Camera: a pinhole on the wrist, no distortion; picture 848 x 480 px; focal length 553.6 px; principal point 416.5 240.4 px. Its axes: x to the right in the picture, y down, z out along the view. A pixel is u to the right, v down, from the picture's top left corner.
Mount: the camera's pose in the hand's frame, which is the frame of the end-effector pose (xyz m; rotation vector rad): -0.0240 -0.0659 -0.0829 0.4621 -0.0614 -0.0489
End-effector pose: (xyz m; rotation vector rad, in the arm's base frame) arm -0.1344 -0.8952 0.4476 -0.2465 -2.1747 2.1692
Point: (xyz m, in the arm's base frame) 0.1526 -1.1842 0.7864
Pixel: 28 120
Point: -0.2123 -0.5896 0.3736
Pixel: behind the camera
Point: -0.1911 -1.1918 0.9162
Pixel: 463 36
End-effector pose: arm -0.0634 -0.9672 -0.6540 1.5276 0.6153 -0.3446
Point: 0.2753 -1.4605 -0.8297
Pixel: outside the picture
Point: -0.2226 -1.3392 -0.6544
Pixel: 224 442
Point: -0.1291 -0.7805 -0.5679
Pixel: behind the camera
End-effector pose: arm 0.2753 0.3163 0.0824 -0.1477 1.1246 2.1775
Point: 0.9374 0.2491 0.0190
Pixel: outside the picture
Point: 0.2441 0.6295 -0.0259
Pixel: outside the picture
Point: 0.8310 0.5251 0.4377
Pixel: 46 370
